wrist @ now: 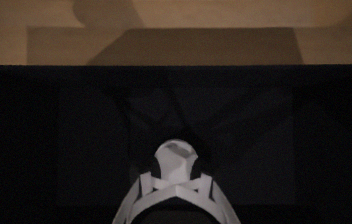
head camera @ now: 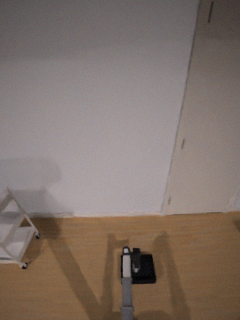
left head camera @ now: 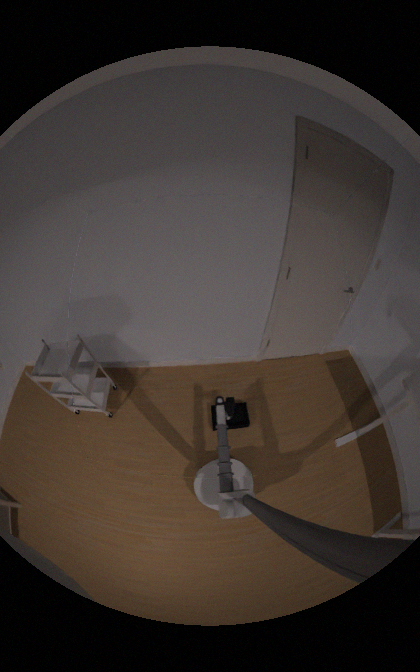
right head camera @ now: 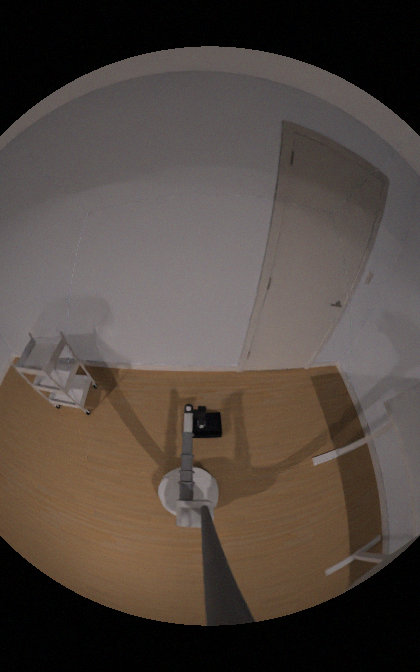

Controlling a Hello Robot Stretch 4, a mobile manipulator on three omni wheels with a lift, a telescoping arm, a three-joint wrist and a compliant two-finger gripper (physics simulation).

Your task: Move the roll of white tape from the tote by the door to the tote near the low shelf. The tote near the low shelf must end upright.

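Frame: origin at the robot's base, x ahead, y left, z up, level; centimetres.
Seen in the pictures: gripper, between the fingertips: (wrist: 175,170) (head camera: 135,270).
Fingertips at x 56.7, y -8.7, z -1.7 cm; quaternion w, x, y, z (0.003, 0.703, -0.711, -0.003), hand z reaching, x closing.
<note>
A point is followed by its place in that frame.
The black tote by the door (head camera: 149,273) @[x 54.3, y -21.2, z -2.4 cm] (left head camera: 241,417) (right head camera: 214,429) (wrist: 280,76) @[x 66.5, y -17.7, z 4.4 cm] stands upright on the wood floor. The roll of white tape (wrist: 172,158) @[x 58.3, y -8.4, z 0.0 cm] is inside it, seen pale and round in the wrist view. My gripper (head camera: 136,267) @[x 56.7, y -8.7, z -1.6 cm] (left head camera: 229,416) (right head camera: 201,425) (wrist: 175,170) @[x 56.7, y -8.7, z -1.6 cm] points down into the tote, its fingers drawn in against both sides of the roll. It is shut on the roll. The tote's floor and side walls are very dark in the wrist view. The tote near the low shelf and the low shelf do not show in the views.
A white wheeled cart (head camera: 20,240) @[x 76.8, y 112.6, z 10.5 cm] (left head camera: 73,357) (right head camera: 55,356) stands left by the wall. A closed door (head camera: 212,125) @[x 117.0, y -73.6, z 115.6 cm] (left head camera: 325,250) (right head camera: 310,250) is behind the tote, to the right. A white bar (left head camera: 360,432) (right head camera: 325,457) of some furniture reaches in from the right.
</note>
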